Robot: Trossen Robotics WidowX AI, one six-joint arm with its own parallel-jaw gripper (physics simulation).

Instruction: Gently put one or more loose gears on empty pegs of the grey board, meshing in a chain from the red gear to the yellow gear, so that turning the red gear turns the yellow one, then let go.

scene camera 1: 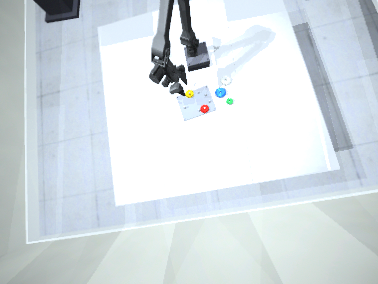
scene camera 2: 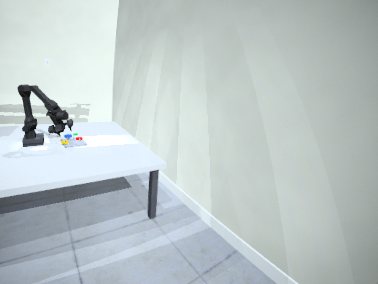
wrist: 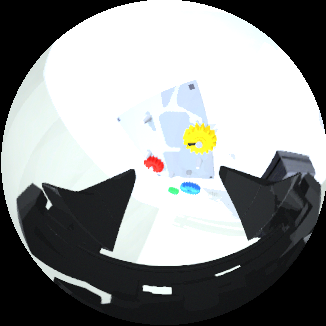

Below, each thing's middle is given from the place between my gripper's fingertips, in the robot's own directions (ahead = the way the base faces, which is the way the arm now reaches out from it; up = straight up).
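Scene:
With the yellow gear (wrist: 207,137), my gripper is 8 cm above it, 1 cm past it and 1 cm to the right of it. The board with gears (scene camera 1: 193,101) is 8 cm below my hand, and it is also 5 cm ahead of the hand and 5 cm to the left of it. As for the grey board (scene camera 1: 192,104), that one is 9 cm below my hand, 5 cm ahead of it and 5 cm to the left of it.

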